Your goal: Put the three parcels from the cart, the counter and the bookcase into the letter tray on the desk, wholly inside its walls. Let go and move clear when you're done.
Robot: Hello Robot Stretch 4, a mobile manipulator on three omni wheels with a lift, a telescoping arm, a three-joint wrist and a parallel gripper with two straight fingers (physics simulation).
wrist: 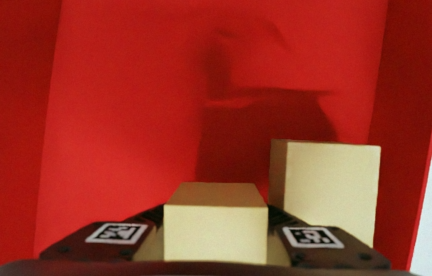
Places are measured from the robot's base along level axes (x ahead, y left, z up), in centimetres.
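Where they show: gripper, between the fingertips: (217, 218).
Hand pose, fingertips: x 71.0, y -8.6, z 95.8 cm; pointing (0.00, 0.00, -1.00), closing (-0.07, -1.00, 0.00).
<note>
Things, the pixels of their top centre, and the offset from my fingertips. Level surfaces: height alone.
- tan box-shaped parcel, centre of its top: (215, 257) dx -0.5, dy +0.0, dz +4.1 cm
- second tan parcel, centre of its top: (326, 257) dx -1.9, dy -6.2, dz +1.9 cm
- red letter tray, centre of its top: (188, 183) dx +3.0, dy +1.3, dz +2.8 cm
- pale surface, height of its surface: dz -3.5 cm
A tan box-shaped parcel (215, 232) is between the two dark fingers of my gripper (217, 218), at the bottom middle of the wrist view. The gripper is shut on it. A second tan parcel (332, 185) stands in the red letter tray (125, 100), to the right of the held parcel and apart from it in the view. The held parcel is over the tray floor; its lower end is hidden, so I cannot tell whether it touches the floor. The third parcel cannot be made out.
The tray's left wall (25, 125) and right wall (400, 125) stand on either side of the two parcels. A pale surface (425, 225) shows outside the right wall. A dark shadow falls on the tray floor ahead of the gripper.
</note>
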